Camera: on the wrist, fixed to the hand. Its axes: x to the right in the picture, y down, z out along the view.
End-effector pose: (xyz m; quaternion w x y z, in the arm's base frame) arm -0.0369 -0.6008 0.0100 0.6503 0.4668 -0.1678 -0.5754
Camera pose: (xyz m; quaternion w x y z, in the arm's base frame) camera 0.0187 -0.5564 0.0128 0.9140 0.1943 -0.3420 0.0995
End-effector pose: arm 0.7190 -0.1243 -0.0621 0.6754 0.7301 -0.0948 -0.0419
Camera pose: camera 0.7028 -0.0639 -0.0282 0.5647 0.3774 -0.5250 0.5129
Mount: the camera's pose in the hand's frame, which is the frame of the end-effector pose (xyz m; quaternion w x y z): -0.0254 0.0308 -0.0589 0.6852 -0.0868 0.0892 0.7176
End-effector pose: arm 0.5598 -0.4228 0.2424 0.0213 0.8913 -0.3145 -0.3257
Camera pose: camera 0.5630 -0.4427 0.3106 0.3538 0.4123 -0.8250 -0.1557
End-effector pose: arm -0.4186 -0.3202 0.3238 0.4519 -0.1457 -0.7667 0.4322
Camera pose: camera -0.3616 -0.2865 0.2978 0.0552 -0.7278 -0.4180 0.5409
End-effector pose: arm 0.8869 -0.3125 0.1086 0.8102 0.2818 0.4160 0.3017
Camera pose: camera 0.8174 -0.2985 0.1140 0.3260 0.3944 0.1289 0.8494
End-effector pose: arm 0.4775 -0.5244 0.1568 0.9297 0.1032 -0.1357 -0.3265
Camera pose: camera 0.4951 -0.4786 0.1053 0.8924 -0.0782 -0.0558 0.4409
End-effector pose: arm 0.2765 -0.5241 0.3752 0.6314 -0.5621 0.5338 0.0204
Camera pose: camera 0.2080 -0.5413 0.3836 0.3216 -0.0587 0.8237 0.4633
